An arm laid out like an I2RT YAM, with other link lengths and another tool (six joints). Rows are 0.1 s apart.
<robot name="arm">
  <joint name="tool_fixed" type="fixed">
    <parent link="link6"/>
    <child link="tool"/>
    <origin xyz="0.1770 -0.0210 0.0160" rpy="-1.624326 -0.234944 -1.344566"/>
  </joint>
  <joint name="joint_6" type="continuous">
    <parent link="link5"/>
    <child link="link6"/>
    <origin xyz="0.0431 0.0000 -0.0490" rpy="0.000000 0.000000 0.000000"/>
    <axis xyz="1 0 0"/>
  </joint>
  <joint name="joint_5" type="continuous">
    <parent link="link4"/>
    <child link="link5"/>
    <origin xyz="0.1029 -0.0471 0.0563" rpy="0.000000 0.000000 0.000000"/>
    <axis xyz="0 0 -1"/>
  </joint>
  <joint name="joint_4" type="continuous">
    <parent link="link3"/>
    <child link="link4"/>
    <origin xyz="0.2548 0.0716 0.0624" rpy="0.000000 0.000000 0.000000"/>
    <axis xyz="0 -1 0"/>
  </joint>
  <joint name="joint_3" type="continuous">
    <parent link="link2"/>
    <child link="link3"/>
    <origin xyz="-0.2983 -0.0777 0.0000" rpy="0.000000 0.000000 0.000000"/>
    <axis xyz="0 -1 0"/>
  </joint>
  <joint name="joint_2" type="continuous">
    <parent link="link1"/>
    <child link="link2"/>
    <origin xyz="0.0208 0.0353 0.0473" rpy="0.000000 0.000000 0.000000"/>
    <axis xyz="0 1 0"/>
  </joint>
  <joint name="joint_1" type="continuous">
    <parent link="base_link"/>
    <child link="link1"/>
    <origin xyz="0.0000 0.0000 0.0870" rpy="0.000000 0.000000 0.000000"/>
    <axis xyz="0 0 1"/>
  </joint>
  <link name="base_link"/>
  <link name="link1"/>
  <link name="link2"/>
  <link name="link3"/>
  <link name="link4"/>
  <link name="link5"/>
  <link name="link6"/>
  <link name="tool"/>
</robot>
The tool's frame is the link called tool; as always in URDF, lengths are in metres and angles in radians. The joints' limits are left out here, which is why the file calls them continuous.
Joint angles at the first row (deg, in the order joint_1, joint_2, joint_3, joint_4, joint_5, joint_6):
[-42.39, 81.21, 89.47, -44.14, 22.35, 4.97]
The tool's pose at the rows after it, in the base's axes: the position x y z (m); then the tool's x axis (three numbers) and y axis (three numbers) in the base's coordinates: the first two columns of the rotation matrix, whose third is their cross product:
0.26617, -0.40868, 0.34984, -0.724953, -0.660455, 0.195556, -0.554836, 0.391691, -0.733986
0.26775, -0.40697, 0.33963, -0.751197, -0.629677, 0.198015, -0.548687, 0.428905, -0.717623
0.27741, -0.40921, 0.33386, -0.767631, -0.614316, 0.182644, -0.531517, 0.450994, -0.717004
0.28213, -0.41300, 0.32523, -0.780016, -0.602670, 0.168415, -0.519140, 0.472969, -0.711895
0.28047, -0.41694, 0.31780, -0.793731, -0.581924, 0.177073, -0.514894, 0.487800, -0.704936
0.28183, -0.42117, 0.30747, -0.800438, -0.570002, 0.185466, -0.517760, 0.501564, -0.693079
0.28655, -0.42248, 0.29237, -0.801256, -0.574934, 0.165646, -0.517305, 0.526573, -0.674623
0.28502, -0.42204, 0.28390, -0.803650, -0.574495, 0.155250, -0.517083, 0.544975, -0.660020
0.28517, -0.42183, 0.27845, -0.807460, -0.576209, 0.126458, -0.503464, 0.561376, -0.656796
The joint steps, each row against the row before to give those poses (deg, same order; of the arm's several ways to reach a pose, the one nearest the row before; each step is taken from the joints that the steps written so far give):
[1.09, 2.91, 2.10, -4.02, 2.45, 4.29]
[1.60, 1.85, 1.05, -1.99, 3.10, 3.21]
[0.98, 2.36, 1.79, -0.72, 1.03, 2.60]
[0.09, 1.77, 0.81, -0.24, 0.15, 1.71]
[0.02, 1.05, -0.20, 0.15, 1.33, 1.00]
[0.02, 1.47, -0.08, 0.24, 0.83, 0.66]
[-0.22, 1.62, 0.28, -0.50, -1.26, 1.07]
[-0.32, 0.54, 0.00, -0.79, -0.72, 0.63]
[-0.57, 0.13, -0.11, -0.15, -1.64, 0.81]

